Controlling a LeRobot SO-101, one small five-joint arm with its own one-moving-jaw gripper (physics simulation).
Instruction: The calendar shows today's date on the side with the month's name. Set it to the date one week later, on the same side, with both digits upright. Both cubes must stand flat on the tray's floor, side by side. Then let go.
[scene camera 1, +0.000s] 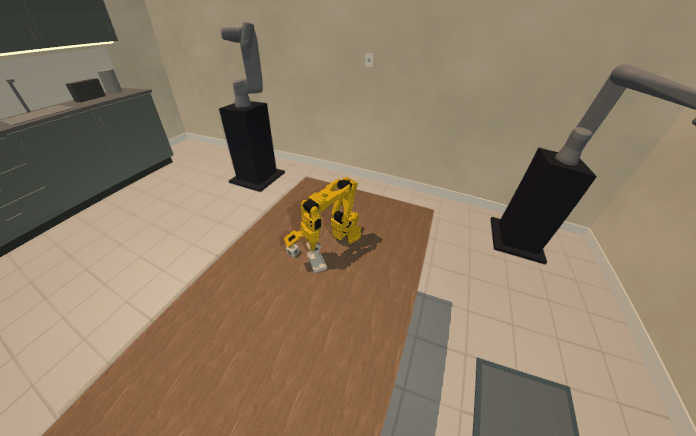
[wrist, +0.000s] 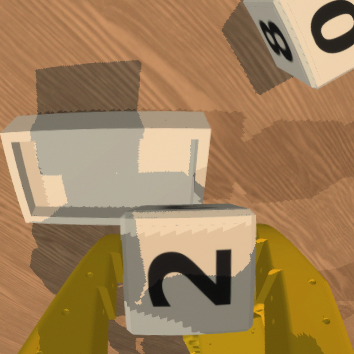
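Note:
My gripper (wrist: 189, 280) (scene camera 1: 312, 247) is shut on a white cube (wrist: 195, 225) whose face towards the wrist camera shows a black 2, turned on its side. The jaws press on its left and right sides. In the wrist view the held cube overlaps the near right edge of the pale tray (wrist: 172, 120) (scene camera 1: 318, 268), and I cannot tell its height. The tray's inside holds no cube. The other cube (wrist: 300, 50) (scene camera 1: 292, 250) is outside the tray, on the table, at the top right of the wrist view, tilted in the picture, with a 0 and an 8 showing.
The wooden table (scene camera 1: 246, 328) lies under the arm, tray and loose cube. Shadows fall around the tray. Two grey arms on black pedestals (scene camera 1: 252, 146) (scene camera 1: 544, 205) stand on the floor beyond the table. A dark green kitchen counter (scene camera 1: 77, 148) is at the left.

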